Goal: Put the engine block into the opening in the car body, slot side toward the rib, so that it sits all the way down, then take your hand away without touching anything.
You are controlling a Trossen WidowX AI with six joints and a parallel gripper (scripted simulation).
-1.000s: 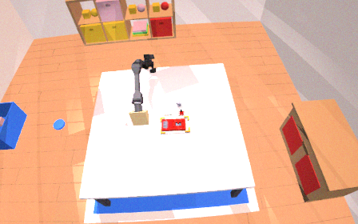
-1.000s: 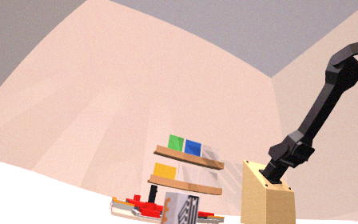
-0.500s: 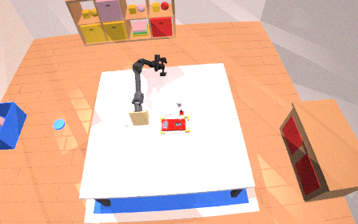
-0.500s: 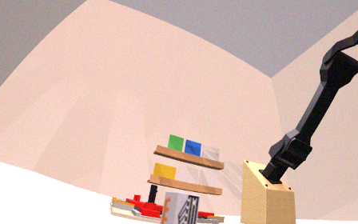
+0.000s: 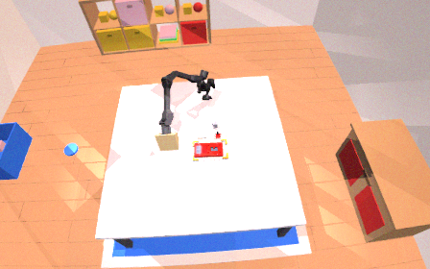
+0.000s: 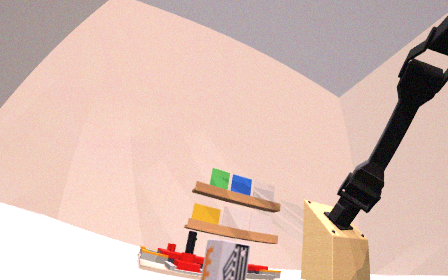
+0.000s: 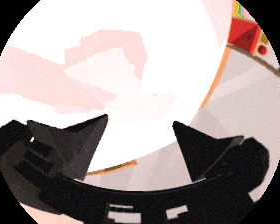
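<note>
The grey engine block is 5 cm behind my gripper tip and 32 cm to the right of it.
</note>
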